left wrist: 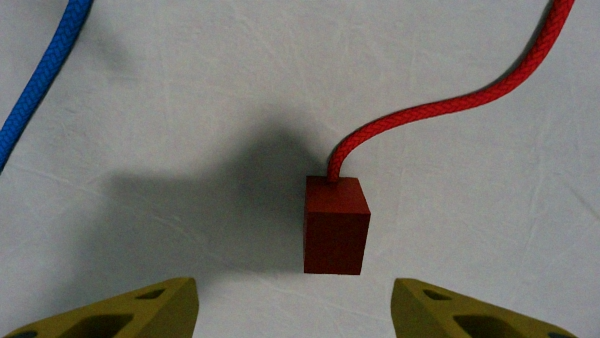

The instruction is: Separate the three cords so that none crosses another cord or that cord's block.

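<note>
A dark red block stands on the pale surface near the middle of the left wrist view. A red cord leaves the block's far side and curves to the upper right, out of view. Part of a blue cord runs along the upper left; its block does not show. The third cord does not show. My left gripper is open, its yellow fingers wide apart at the bottom edge, with the red block just beyond and between the line of the fingertips, not touched by them. My right gripper is not in view.
The pale, faintly creased surface lies under the cords. A broad dark shadow falls on it to the left of the red block. The red and blue cords are well apart where they show.
</note>
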